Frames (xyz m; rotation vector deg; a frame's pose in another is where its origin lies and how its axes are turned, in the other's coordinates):
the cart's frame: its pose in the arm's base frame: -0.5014 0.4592 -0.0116 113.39 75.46 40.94
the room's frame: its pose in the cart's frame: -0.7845 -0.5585 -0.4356 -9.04 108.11 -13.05
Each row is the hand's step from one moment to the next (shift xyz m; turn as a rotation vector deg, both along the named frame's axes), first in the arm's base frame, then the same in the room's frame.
Working: the arm's base frame: its pose in the room's frame: -1.2148 0.7537 0.1460 24.19 100.44 127.21

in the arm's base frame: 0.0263 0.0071 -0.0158 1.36 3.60 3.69
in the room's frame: -0.0307 -0.0053 0.0049 0.07 3.02 4.39
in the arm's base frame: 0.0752 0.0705 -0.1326 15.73 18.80 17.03
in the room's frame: -0.1241 -0.1045 0.0435 -8.43 17.15 22.92
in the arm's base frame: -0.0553 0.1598 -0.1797 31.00 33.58 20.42
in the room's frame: -0.0263 -0.2178 0.1129 -21.68 22.86 38.90
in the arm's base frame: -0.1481 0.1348 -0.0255 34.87 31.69 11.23
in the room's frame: 0.1207 -0.1112 0.1176 -28.79 16.61 35.24
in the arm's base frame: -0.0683 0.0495 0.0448 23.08 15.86 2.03
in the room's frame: 0.0785 0.0020 0.0544 -20.99 7.32 17.15
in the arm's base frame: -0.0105 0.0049 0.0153 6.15 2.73 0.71
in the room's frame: 0.0155 0.0084 0.0076 -5.47 2.44 3.15
